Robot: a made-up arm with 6 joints. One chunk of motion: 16 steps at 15 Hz.
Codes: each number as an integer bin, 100 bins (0 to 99) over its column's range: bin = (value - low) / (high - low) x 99, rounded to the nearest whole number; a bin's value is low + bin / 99 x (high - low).
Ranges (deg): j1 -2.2..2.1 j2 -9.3..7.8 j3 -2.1..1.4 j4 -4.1..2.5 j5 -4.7..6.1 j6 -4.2..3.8
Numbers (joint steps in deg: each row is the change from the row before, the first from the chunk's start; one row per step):
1: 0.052 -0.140 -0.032 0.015 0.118 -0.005
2: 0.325 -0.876 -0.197 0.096 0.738 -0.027
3: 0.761 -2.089 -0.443 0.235 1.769 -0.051
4: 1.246 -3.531 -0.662 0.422 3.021 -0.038
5: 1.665 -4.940 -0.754 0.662 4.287 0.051
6: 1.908 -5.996 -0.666 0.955 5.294 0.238
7: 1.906 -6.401 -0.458 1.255 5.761 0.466
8: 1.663 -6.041 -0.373 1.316 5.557 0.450
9: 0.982 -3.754 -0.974 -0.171 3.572 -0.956
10: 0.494 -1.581 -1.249 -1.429 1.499 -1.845
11: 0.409 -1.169 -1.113 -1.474 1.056 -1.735
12: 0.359 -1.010 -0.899 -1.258 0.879 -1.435
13: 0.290 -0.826 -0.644 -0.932 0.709 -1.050
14: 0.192 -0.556 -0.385 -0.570 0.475 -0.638
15: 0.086 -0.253 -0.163 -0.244 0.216 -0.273
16: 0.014 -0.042 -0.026 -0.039 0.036 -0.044
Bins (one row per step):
1: 52 53 58 62 44 52
2: 58 49 54 63 50 52
3: 68 42 47 65 59 51
4: 79 33 41 68 71 52
5: 89 25 38 71 82 53
6: 95 19 41 76 92 55
7: 95 17 46 80 96 58
8: 89 19 49 81 94 58
9: 73 32 32 59 76 40
10: 62 45 24 40 57 29
11: 60 47 28 39 53 31
12: 59 48 34 43 51 34
13: 57 49 41 48 50 39
14: 55 51 49 53 47 44
15: 53 52 55 58 45 49
16: 51 54 59 61 43 51

